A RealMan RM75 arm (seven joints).
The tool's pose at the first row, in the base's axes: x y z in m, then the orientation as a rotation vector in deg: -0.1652, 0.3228, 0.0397, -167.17, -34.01, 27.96
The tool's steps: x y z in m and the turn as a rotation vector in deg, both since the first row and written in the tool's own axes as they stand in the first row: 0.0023, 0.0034, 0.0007, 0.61, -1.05, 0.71; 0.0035, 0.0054, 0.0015, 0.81, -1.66, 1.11; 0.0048, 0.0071, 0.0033, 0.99, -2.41, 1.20; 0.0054, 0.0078, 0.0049, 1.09, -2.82, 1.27; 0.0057, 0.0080, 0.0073, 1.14, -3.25, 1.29; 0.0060, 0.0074, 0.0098, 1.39, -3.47, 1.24; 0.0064, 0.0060, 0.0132, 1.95, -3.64, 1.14; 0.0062, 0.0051, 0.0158, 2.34, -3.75, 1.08; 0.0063, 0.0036, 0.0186, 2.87, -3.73, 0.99; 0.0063, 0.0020, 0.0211, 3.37, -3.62, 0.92; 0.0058, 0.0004, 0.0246, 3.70, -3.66, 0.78; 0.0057, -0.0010, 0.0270, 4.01, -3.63, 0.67; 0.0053, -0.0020, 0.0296, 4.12, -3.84, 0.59; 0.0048, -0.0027, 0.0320, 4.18, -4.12, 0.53
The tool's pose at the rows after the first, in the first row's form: -0.1622, 0.3206, 0.0378, -166.82, -32.88, 29.70; -0.1607, 0.3193, 0.0363, -166.75, -32.30, 30.68; -0.1596, 0.3184, 0.0339, -166.54, -32.19, 31.83; -0.1593, 0.3181, 0.0321, -166.43, -32.09, 32.46; -0.1598, 0.3182, 0.0297, -166.35, -32.10, 33.10; -0.1606, 0.3190, 0.0274, -166.06, -32.09, 33.45; -0.1619, 0.3206, 0.0244, -165.47, -32.03, 33.76; -0.1633, 0.3215, 0.0221, -165.06, -31.96, 33.96; -0.1647, 0.3231, 0.0197, -164.52, -31.87, 33.99; -0.1661, 0.3247, 0.0177, -164.03, -31.76, 33.88; -0.1683, 0.3261, 0.0148, -163.66, -31.83, 33.96; -0.1697, 0.3275, 0.0129, -163.32, -31.85, 33.93; -0.1712, 0.3284, 0.0107, -163.16, -31.94, 34.24; -0.1727, 0.3290, 0.0087, -163.04, -32.04, 34.65
